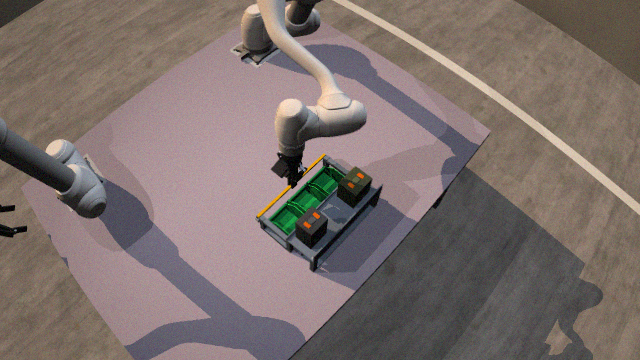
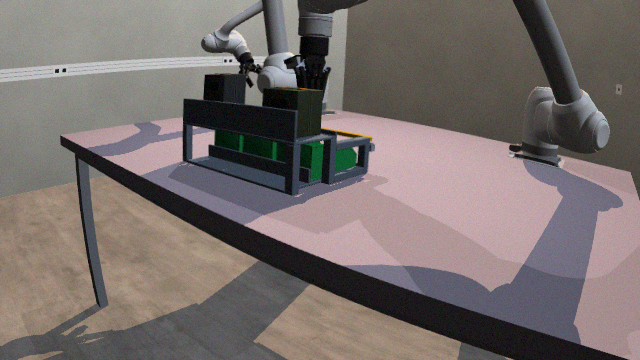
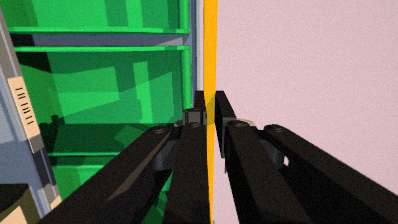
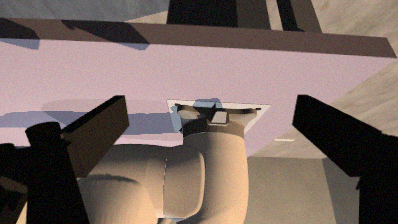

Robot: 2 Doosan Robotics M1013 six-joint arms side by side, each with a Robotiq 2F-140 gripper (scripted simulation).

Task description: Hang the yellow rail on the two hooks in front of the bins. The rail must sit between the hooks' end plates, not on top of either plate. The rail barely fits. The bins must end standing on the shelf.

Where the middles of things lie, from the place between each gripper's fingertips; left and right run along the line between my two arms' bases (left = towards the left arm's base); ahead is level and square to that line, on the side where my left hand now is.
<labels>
Right now the grey shelf [image 2: 277, 125] is 130 mm ahead of my left hand and 40 mm below it. Round my left hand: dark box [image 2: 231, 88] 200 mm ahead, 110 mm to the right, 50 mm above; olive box [image 2: 308, 102] 200 mm ahead, 120 mm to the left, 40 mm above.
Right now my right hand is 920 mm short of the dark box, 860 mm to the right of it and 40 mm below it. From my right hand the other things lie so: grey shelf (980 mm to the left, 850 mm ahead, 50 mm below); olive box (1090 mm to the left, 920 mm ahead, 30 mm above).
</labels>
